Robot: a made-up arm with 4 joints.
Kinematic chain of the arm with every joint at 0, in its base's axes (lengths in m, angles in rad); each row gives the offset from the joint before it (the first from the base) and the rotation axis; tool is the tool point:
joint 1: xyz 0 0 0.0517 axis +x
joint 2: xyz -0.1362 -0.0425 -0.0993 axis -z
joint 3: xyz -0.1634 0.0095 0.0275 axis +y
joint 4: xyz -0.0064 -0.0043 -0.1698 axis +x
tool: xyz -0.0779 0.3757 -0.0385
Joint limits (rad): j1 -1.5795..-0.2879 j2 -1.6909..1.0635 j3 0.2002..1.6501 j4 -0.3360..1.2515
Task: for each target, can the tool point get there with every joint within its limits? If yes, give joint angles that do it. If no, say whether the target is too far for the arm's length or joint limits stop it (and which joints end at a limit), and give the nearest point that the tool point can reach.
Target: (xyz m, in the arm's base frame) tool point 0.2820 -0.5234 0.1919
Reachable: no: joint limits stop it (at a limit: joint 1, joint 2, joint 3) | nearest point 0.0183 -0.0015 0.0232 | short by 0.609 m
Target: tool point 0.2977 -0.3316 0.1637
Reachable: no: joint limits stop it (at a limit: joint 1, joint 2, joint 3) | nearest point 0.0293 -0.0009 0.0067 | short by 0.454 m
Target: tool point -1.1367 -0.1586 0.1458
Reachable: no: too far | nearest point -0.7450 -0.1196 0.1227 | short by 0.394 m
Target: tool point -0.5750 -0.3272 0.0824
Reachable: yes | joints -0.4797 -1.3847 0.8031 0.1224
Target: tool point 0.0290 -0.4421 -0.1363
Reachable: no: joint limits stop it (at a limit: joint 1, joint 2, joint 3, joint 4) | nearest point 0.0159 -0.3819 -0.3436 | short by 0.216 m
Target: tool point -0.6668 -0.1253 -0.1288
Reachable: yes | joints -0.4289 -0.7806 0.6347 -0.0888
